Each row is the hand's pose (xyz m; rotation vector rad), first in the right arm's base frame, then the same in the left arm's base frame.
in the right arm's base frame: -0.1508 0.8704 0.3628 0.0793 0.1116 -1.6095
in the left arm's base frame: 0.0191 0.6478 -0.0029 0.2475 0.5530 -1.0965
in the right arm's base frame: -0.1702 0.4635 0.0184 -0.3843 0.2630 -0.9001
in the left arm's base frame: 0.0866 0.4388 -0.4890 -0.1006 0.4705 -0.3344
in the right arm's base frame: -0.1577 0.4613 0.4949 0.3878 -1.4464 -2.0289
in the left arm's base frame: 0.2114 0.2678 -0.0619 0.6698 -0.7290 -1.9092
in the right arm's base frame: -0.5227 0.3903 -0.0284 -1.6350 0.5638 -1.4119
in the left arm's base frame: -0.2054 0.2314 -0.5488 -1.4061 0.4837 -0.7653
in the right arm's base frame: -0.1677 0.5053 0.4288 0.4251 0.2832 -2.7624
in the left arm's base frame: 0.1690 0.3227 -0.1018 0.2138 0.9006 -2.2597
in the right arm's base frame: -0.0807 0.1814 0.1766 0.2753 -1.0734 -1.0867
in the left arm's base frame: 0.3181 0.1964 -0.4732 0.7414 -0.5868 -0.8807
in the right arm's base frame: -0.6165 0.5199 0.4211 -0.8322 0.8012 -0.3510
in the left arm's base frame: -0.2344 0.1261 -0.0844 -0.6170 0.7542 0.2996
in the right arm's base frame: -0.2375 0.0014 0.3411 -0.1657 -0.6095 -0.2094
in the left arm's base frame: 0.2924 -0.0822 -0.3973 0.3760 -0.4281 0.1311
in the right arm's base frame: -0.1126 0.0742 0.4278 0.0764 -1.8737 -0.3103
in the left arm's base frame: 0.3933 0.0031 -0.2926 0.7564 -1.5573 -0.3734
